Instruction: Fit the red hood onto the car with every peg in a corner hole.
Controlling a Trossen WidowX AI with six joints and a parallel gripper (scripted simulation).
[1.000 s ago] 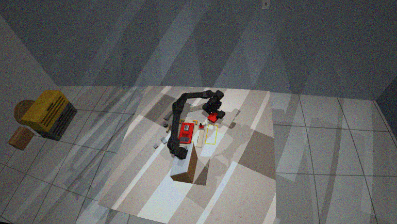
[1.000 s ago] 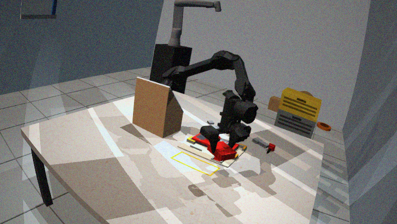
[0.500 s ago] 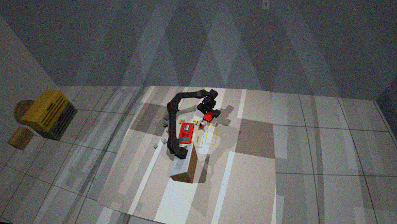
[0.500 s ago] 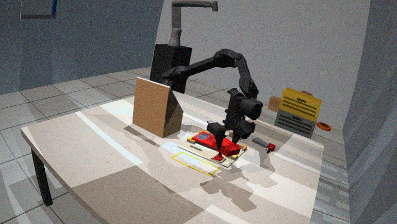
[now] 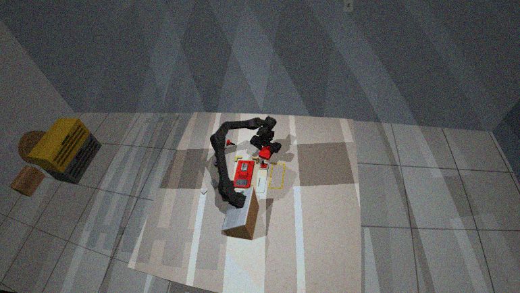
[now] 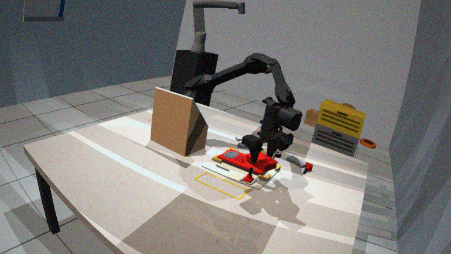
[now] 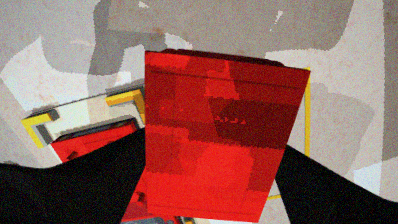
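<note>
Right now my gripper tip is 9 cm past the engine block, 14 cm to the right of it and 8 cm above it. The rest, counted from my gripper tip: tan block (11 cm behind, 30 cm to the left, 10 cm below); then hood (1 cm above); then jig (11 cm behind, 11 cm to the left, 10 cm below).
</note>
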